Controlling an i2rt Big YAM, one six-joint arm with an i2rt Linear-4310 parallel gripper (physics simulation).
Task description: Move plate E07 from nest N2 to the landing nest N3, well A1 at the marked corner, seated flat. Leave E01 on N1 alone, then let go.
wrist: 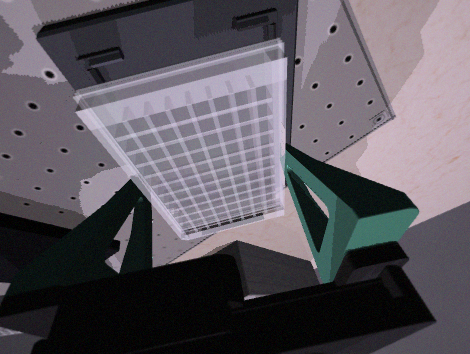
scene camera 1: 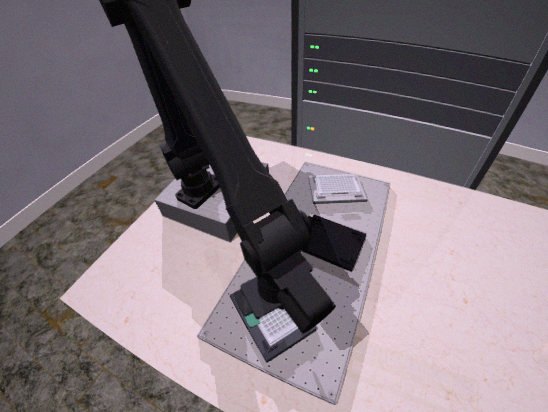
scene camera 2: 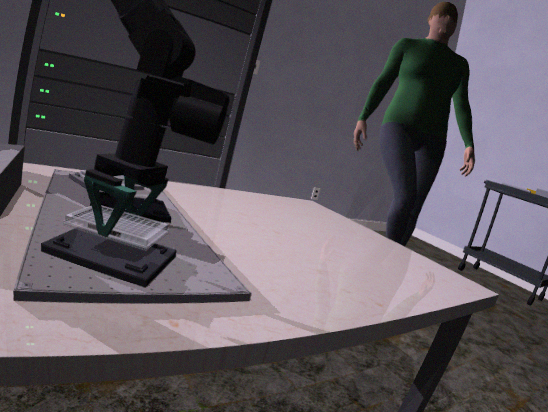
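Observation:
A clear gridded plate, E07 by the task, (scene camera 1: 276,326) (scene camera 2: 145,234) (wrist: 200,150) is between the green fingers of my gripper (scene camera 2: 120,225) (wrist: 212,165), which is shut on its two sides. It hangs roughly level, a little above the near dark nest (scene camera 1: 270,352) (scene camera 2: 95,251) (wrist: 165,32), with a gap under it in the scene camera 2 view. The middle dark nest (scene camera 1: 335,242) carries no plate on the part that shows; the arm hides its left side. A white plate, E01 by position, (scene camera 1: 337,185) sits on the far light nest (scene camera 1: 345,200). Nest labels and well A1 are not readable.
The nests stand on a grey perforated board (scene camera 1: 320,367) (scene camera 2: 200,280) (wrist: 320,117) on the table (scene camera 1: 450,300) (scene camera 2: 300,260). The arm's grey base block (scene camera 1: 195,220) is at the left. A server rack (scene camera 1: 400,117) stands behind. A person (scene camera 2: 425,90) and a cart (scene camera 2: 515,190) are beyond the table.

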